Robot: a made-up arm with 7 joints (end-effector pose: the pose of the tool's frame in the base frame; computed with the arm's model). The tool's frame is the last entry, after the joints. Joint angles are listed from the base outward.
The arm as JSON. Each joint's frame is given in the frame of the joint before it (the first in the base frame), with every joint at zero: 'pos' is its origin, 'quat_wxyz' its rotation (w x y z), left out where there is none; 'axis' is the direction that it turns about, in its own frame. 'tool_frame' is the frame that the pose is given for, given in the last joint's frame.
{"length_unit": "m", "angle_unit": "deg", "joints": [
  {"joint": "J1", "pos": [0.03, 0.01, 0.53], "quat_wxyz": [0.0, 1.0, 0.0, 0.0], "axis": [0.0, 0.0, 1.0]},
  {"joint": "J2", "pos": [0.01, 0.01, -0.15], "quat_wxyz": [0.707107, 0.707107, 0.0, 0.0], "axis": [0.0, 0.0, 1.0]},
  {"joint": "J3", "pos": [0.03, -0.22, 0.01], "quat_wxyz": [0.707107, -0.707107, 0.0, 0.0], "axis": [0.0, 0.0, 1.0]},
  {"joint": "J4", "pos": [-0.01, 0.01, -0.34], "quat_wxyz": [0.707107, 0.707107, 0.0, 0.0], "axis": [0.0, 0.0, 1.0]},
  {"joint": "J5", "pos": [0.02, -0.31, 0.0], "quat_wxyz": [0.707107, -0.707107, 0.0, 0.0], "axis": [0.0, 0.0, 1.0]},
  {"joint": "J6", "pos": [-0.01, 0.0, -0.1], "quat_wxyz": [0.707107, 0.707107, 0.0, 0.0], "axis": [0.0, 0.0, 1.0]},
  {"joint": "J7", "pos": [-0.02, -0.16, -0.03], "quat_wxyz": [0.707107, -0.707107, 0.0, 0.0], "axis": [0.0, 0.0, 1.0]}
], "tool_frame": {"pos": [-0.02, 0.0, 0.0], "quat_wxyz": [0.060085, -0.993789, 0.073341, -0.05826]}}
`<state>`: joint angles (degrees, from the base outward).
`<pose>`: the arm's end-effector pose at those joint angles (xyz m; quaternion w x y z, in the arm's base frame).
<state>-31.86 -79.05 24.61 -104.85 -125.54 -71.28 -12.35</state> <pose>-0.5667 -0.2774 0.3599 0.1967 0.7836 0.4939 -0.3214</pose>
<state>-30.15 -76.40 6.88 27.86 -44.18 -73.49 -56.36</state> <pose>-0.6595 -0.5957 1.0398 0.1265 -0.1801 -0.7808 0.5847</pose>
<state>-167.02 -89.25 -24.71 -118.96 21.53 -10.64 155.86</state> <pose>0.3306 0.1664 0.2717 0.3700 -0.0849 -0.9173 -0.1203</pose>
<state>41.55 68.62 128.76 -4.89 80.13 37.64 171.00</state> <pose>0.8621 -0.5939 1.0971 0.8644 0.0152 0.3756 -0.3340</pose>
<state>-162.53 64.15 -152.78 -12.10 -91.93 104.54 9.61</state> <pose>-0.7691 0.4237 1.0909 0.8025 -0.4376 0.3443 -0.2145</pose>
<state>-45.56 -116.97 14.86 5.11 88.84 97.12 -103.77</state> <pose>-0.4506 -0.7032 0.2315 0.0948 -0.5532 0.4381 -0.7022</pose>
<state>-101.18 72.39 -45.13 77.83 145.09 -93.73 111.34</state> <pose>-0.4221 0.4852 0.5962 0.5030 0.2849 -0.5584 0.5950</pose>
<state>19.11 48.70 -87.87 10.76 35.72 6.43 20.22</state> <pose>0.8923 -0.2056 1.3907 0.8269 0.1528 0.5056 0.1929</pose>
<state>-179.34 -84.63 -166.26 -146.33 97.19 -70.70 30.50</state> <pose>0.2145 0.2307 0.9479 0.1469 0.0778 -0.7323 -0.6604</pose>
